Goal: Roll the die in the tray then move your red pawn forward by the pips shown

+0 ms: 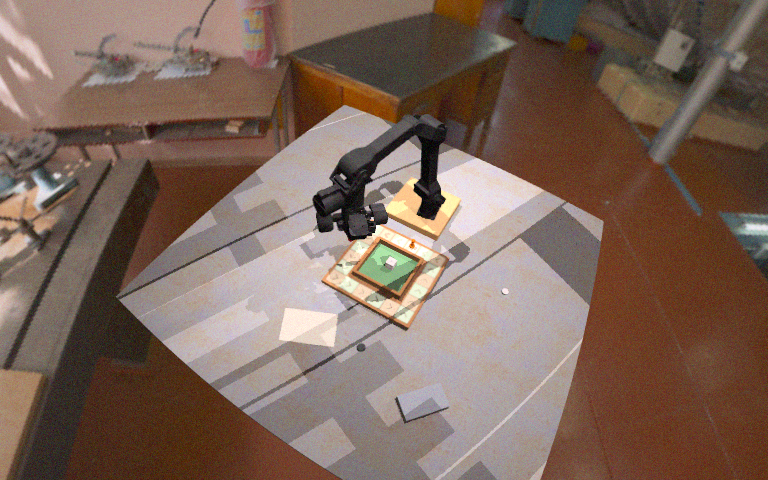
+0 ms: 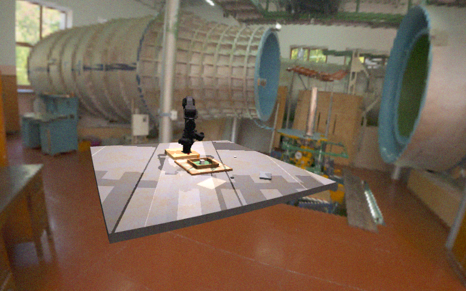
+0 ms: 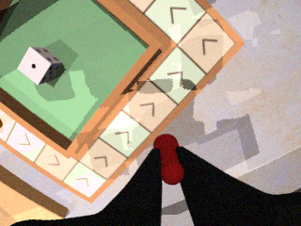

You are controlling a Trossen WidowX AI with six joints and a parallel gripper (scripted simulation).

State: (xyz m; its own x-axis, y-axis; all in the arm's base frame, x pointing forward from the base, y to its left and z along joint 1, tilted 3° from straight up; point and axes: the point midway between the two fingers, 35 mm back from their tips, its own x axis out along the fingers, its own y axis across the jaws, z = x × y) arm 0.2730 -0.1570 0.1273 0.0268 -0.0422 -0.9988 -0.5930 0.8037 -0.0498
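My gripper tip is 2 cm past the white die, 12 cm to the right of it and 8 cm above it. Also, from my gripper tip: orange pawn 12 cm behind, 16 cm to the left, 8 cm below; green tray 1 cm behind, 12 cm to the left, 10 cm below; red pawn 1 cm above.
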